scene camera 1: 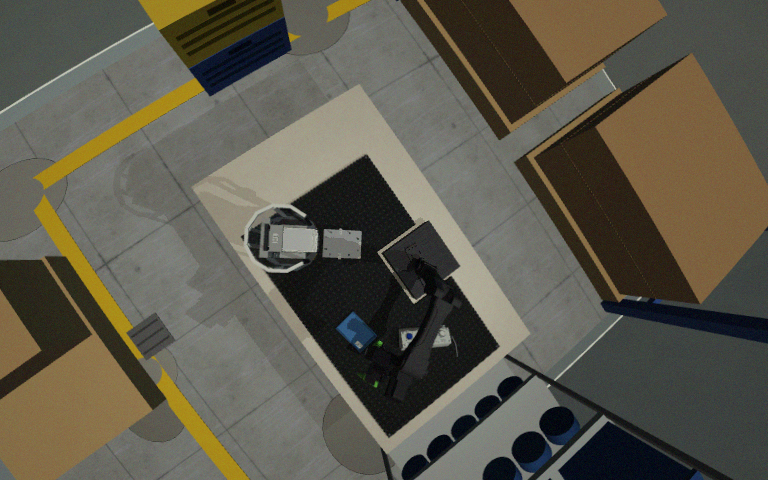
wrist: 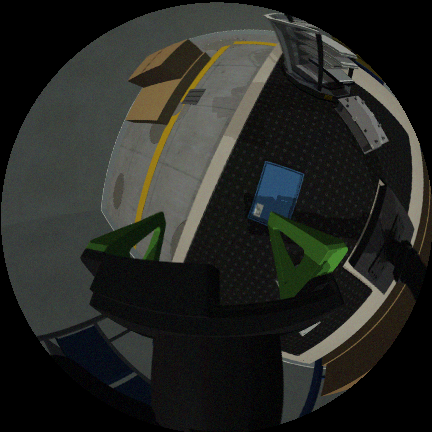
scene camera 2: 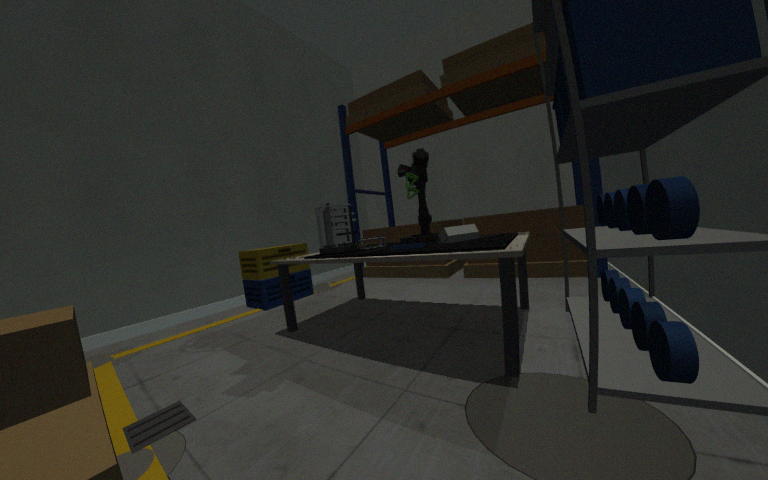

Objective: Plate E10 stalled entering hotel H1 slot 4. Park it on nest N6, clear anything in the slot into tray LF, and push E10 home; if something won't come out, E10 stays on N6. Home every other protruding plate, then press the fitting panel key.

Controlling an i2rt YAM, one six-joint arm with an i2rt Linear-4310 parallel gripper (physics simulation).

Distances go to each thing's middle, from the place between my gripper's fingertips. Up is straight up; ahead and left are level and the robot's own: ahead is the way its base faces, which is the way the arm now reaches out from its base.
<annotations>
The rack [scene camera 1: 263, 235] lies 53 cm to the right of my hand, 12 cm below it and 5 cm ahead of it.
</annotations>
